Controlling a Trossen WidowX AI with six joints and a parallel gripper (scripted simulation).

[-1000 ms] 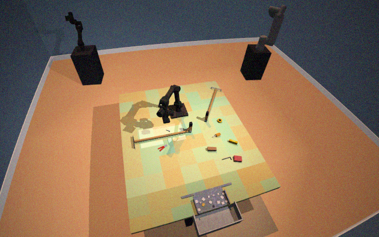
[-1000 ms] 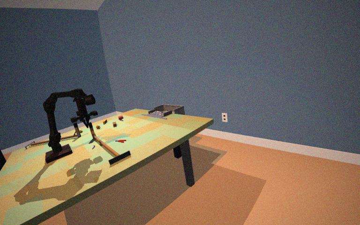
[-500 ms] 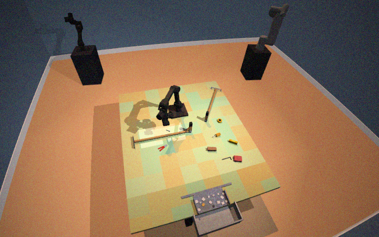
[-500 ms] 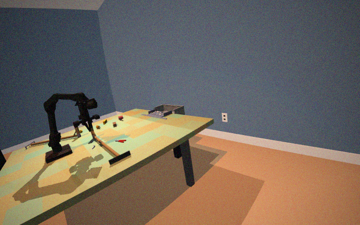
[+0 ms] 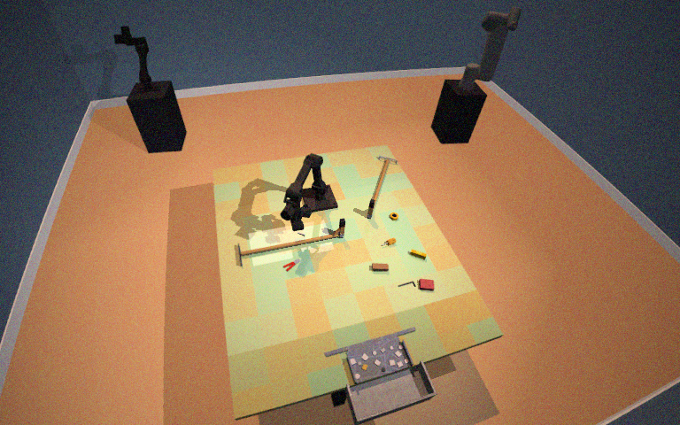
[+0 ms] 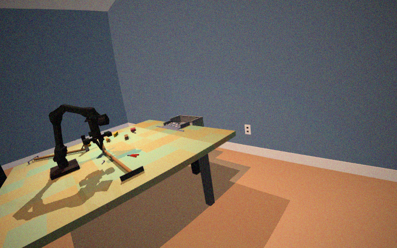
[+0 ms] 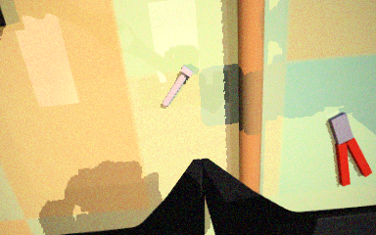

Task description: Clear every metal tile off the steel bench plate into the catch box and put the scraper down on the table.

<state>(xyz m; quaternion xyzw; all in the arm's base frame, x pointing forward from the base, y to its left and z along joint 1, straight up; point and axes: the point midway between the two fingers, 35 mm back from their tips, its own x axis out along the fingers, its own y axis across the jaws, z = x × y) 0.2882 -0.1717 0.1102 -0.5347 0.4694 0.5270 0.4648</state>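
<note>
Now: gripper tip 6 cm short of the long scraper, 2 cm to the left of it and 4 cm above it. Round my gripper tip: yellow ring 9 cm behind, 61 cm to the left, 9 cm below; then orange screwdriver 11 cm ahead, 53 cm to the left, 8 cm below; then brown block 27 cm ahead, 43 cm to the left, 9 cm below.
</note>
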